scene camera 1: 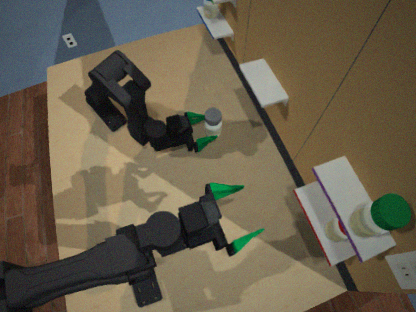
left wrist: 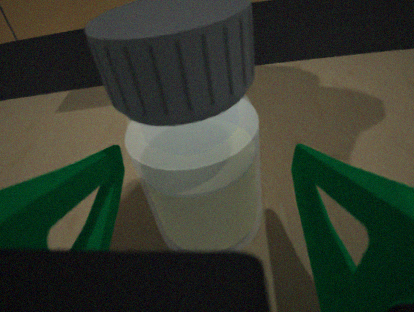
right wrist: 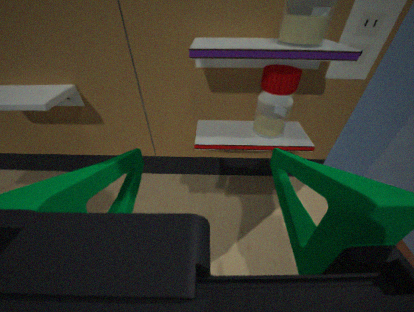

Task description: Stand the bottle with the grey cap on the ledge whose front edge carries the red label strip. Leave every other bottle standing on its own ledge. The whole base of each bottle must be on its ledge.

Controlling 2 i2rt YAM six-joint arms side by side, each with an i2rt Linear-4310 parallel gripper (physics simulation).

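Frame: origin at the left arm's base, x ahead, y left, z up, level; millimetres.
Where they show: left gripper, fingertip midpoint: (scene camera 1: 212, 126) (left wrist: 207, 156); right gripper, fingertip midpoint: (scene camera 1: 253, 207) (right wrist: 206, 155); left arm's base, link origin: (scene camera 1: 106, 111).
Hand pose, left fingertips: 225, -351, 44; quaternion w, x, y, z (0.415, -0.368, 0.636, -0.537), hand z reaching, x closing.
Things, the pixels of their top centre, and the offset from my left fingertips, as dx, dy, dz.
- bottle with the grey cap, top centre: (left wrist: 166, 9) (scene camera 1: 213, 114) +5, +3, +61
- ledge with the red label strip, top centre: (right wrist: 251, 131) (scene camera 1: 326, 220) -29, -439, +116
- red-capped bottle, top centre: (right wrist: 282, 69) (scene camera 1: 356, 221) -36, -470, +221
- purple-strip ledge, top centre: (right wrist: 267, 42) (scene camera 1: 354, 204) -29, -439, +256
- green-capped bottle, top centre: (scene camera 1: 395, 210) -51, -472, +361
- blue-edged ledge, top centre: (scene camera 1: 214, 19) +286, +296, +116
The bottle with the grey cap (scene camera 1: 213, 120) (left wrist: 200, 165) stands on the table between the left gripper's fingers, with a gap at each side in the left wrist view. My left gripper (scene camera 1: 211, 128) (left wrist: 207, 156) is open around it. My right gripper (scene camera 1: 253, 209) (right wrist: 206, 155) is open and empty, above the table. The ledge with the red label strip (scene camera 1: 312, 210) (right wrist: 220, 133) is low on the wall at the right. A red-capped bottle (scene camera 1: 334, 230) (right wrist: 272, 112) stands on it, right of its middle in the right wrist view; the left part of the ledge is bare.
A purple-strip ledge (scene camera 1: 340, 180) (right wrist: 225, 45) is above the red one and partly covers it in scene camera 1; a green-capped bottle (scene camera 1: 391, 211) (right wrist: 305, 29) stands on it. A ledge without a bottle (scene camera 1: 264, 82) (right wrist: 35, 95) and a blue-edged ledge (scene camera 1: 219, 27) with a bottle (scene camera 1: 212, 9) are farther up.
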